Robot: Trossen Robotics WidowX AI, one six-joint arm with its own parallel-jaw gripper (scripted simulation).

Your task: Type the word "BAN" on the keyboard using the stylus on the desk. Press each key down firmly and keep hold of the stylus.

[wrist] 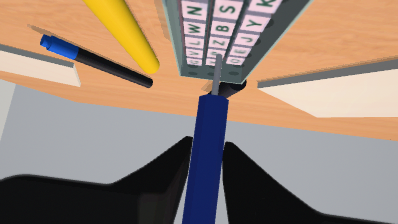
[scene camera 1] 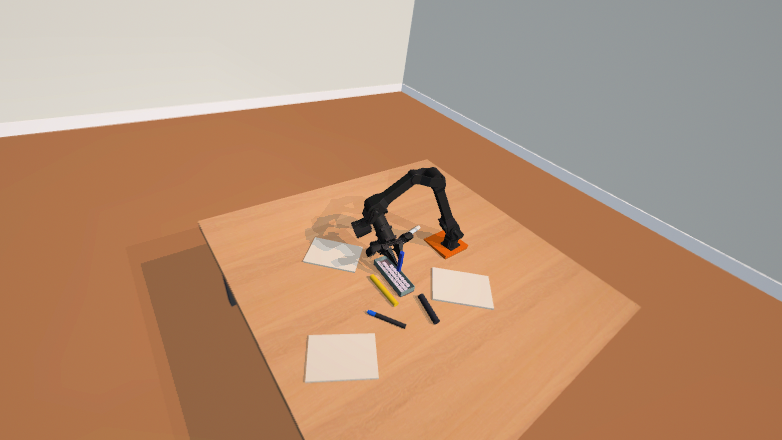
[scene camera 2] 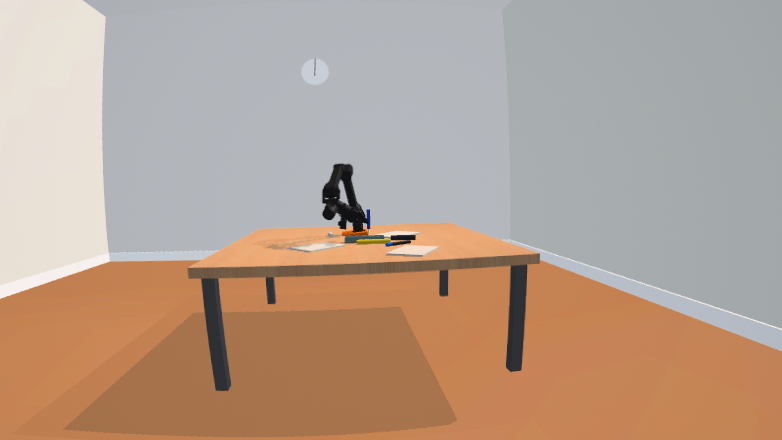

In view: the gripper [scene camera 1: 399, 265].
The gripper is seen too in the wrist view [wrist: 207, 146].
